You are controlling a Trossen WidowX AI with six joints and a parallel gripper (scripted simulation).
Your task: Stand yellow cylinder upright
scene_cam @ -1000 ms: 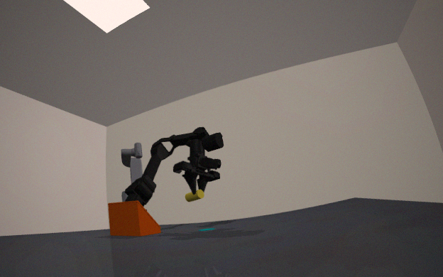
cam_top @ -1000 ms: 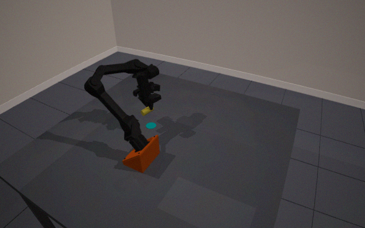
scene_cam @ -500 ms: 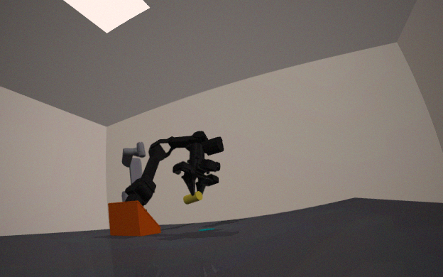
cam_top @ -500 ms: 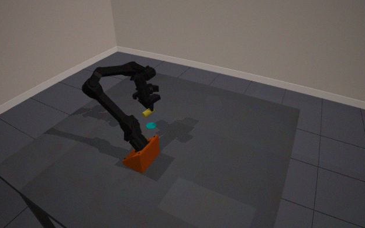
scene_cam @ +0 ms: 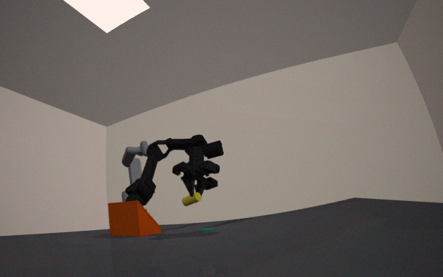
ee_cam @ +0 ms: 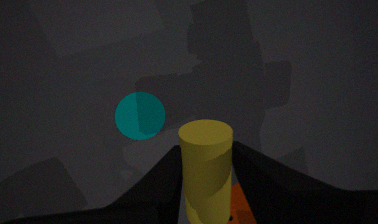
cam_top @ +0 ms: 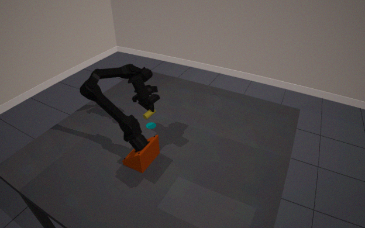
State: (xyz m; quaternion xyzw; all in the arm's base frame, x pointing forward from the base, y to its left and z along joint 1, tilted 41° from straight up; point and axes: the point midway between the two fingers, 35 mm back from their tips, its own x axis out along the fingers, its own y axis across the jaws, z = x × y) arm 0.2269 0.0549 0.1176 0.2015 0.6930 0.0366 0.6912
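The cyan circle lies 12 cm below my gripper tip, 3 cm to the left of it and 1 cm ahead of it. The rest, counted from my gripper tip: yellow tall cylinder 2 cm behind.
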